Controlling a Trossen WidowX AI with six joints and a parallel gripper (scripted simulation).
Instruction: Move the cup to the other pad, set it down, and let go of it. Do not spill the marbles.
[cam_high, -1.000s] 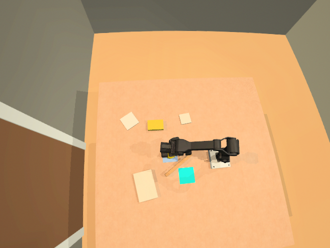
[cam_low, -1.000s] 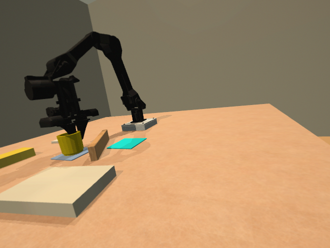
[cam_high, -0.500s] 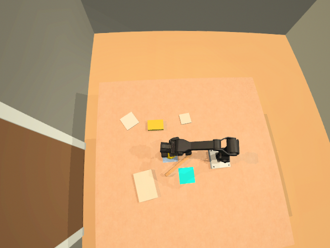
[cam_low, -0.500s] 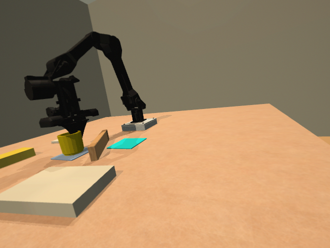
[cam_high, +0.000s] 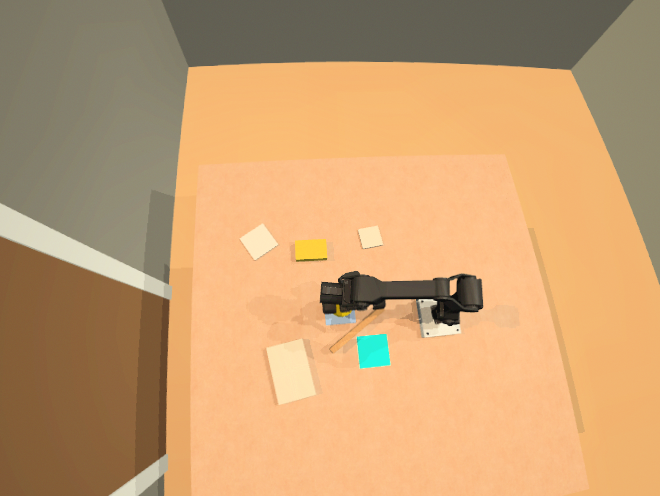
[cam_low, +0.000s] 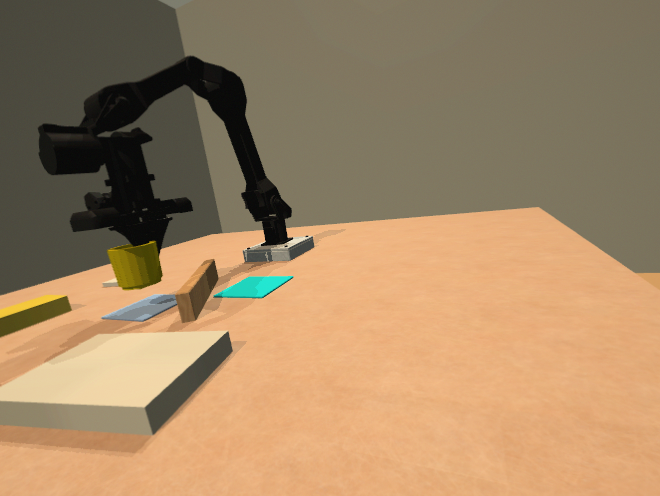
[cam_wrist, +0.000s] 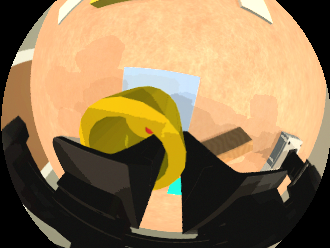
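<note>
My gripper tip is now 60 mm past the cyan pad, 160 mm to the right of it and 80 mm above it. Round my gripper tip: red marble (20 mm ahead, 10 mm to the left, 20 mm below); then yellow cup (20 mm ahead); then light blue pad (30 mm ahead, 80 mm below).
</note>
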